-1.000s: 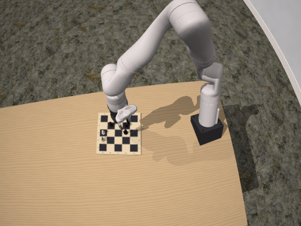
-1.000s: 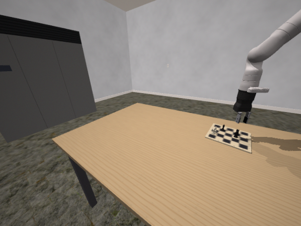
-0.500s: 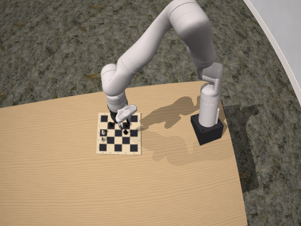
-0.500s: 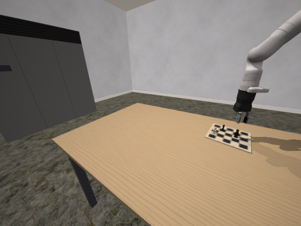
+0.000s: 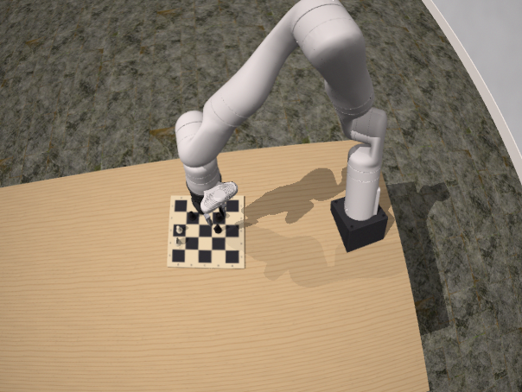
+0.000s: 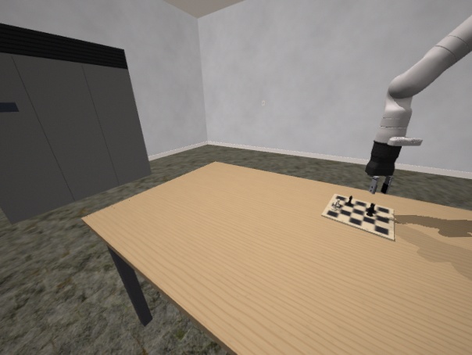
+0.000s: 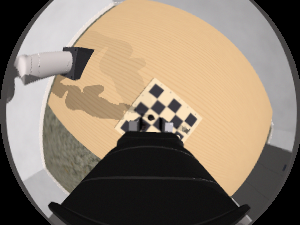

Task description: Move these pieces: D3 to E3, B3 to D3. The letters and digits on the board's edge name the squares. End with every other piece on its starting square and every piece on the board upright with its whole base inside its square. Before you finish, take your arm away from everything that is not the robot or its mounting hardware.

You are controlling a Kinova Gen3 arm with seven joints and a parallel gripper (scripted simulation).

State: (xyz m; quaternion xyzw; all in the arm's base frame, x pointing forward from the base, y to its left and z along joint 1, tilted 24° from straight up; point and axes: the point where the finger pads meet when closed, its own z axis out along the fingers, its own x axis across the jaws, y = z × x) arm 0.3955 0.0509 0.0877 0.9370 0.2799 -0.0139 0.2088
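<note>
Right now the chessboard is 120 mm below my hand and 40 mm ahead of it. Round my hand: light piece (120 mm ahead, 100 mm below, 30 mm to the left).
</note>
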